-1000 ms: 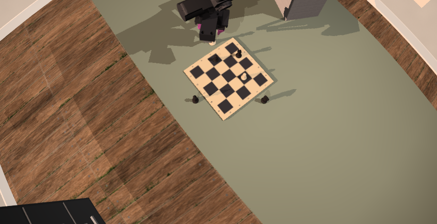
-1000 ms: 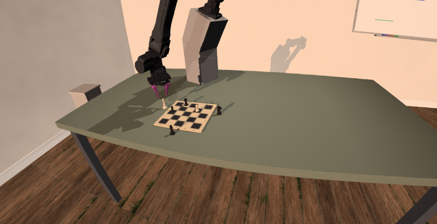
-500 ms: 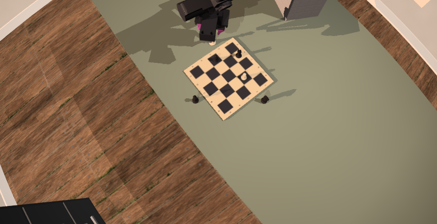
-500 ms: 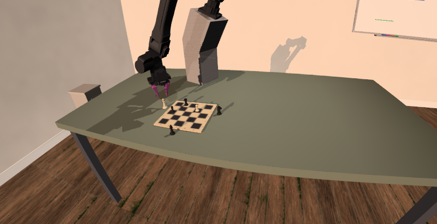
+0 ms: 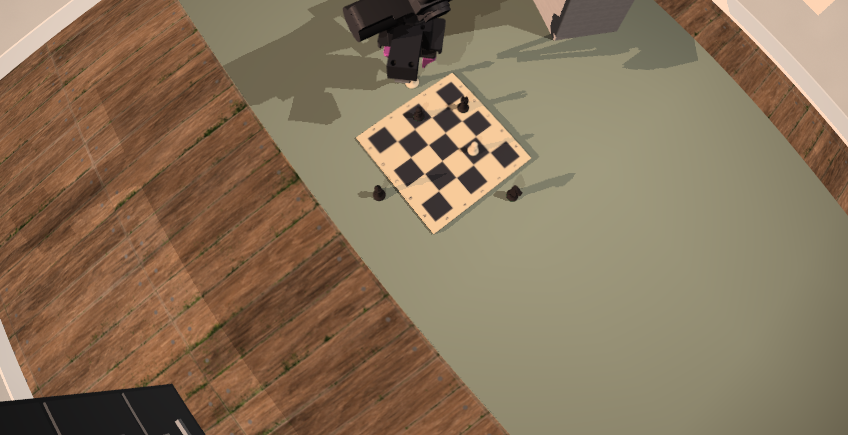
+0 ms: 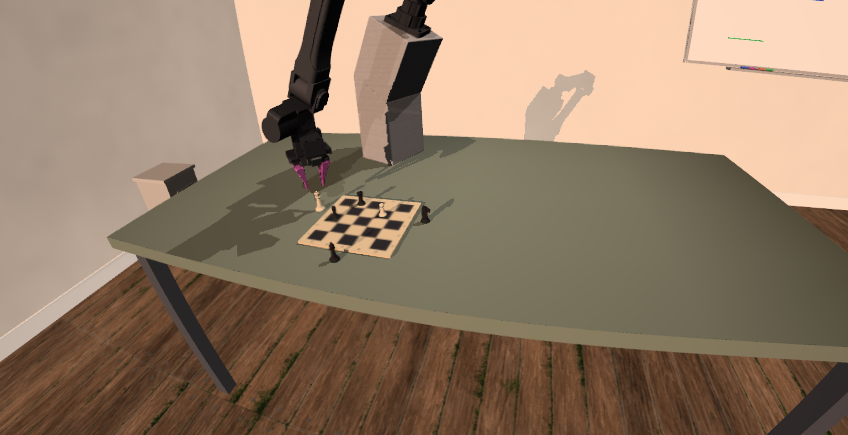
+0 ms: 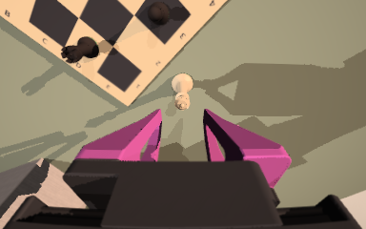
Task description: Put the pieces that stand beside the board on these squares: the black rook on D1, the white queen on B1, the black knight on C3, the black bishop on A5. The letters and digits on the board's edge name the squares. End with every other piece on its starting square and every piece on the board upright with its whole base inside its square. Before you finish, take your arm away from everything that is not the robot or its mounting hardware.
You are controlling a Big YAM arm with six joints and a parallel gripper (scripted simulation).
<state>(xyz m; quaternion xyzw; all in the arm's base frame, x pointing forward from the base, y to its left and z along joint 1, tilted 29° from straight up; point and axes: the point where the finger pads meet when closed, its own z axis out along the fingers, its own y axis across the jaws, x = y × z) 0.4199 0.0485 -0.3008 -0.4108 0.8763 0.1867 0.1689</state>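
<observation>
The white queen lies 40 mm below my hand. From my hand the other things lie so: small white piece (20 mm behind, 180 mm to the left, 50 mm below); then chessboard (20 mm ahead, 150 mm to the left, 70 mm below).
</observation>
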